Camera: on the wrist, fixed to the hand. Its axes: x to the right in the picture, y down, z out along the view.
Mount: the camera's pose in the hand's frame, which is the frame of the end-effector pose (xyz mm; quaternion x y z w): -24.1 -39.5 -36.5 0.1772 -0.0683 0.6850 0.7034
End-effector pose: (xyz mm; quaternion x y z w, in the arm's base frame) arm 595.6 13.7 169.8 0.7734 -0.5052 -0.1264 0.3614
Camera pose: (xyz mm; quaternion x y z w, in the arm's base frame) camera 632.3 59.5 164.4 0.2534 -0.9322 0.1953 0.1692
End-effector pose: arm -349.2 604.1 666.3 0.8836 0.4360 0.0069 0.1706
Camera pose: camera -400.4 618.4 691.8 -0.9509 0.3090 0.0159 0.0115
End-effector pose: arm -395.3 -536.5 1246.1 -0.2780 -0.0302 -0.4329 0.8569
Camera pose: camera -447.2 -556.0 1226.0 -0.0940 0.0340 0.3068 0.9465
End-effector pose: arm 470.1 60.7 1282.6 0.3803 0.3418 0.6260 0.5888
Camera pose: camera 457.3 40.3 1228.8 -0.6487 -0.0506 -0.7571 0.0587
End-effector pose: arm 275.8 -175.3 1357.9 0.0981 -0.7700 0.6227 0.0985
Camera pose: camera 310.9 -147.0 1395.9 0.3985 0.5052 -0.6352 0.4272
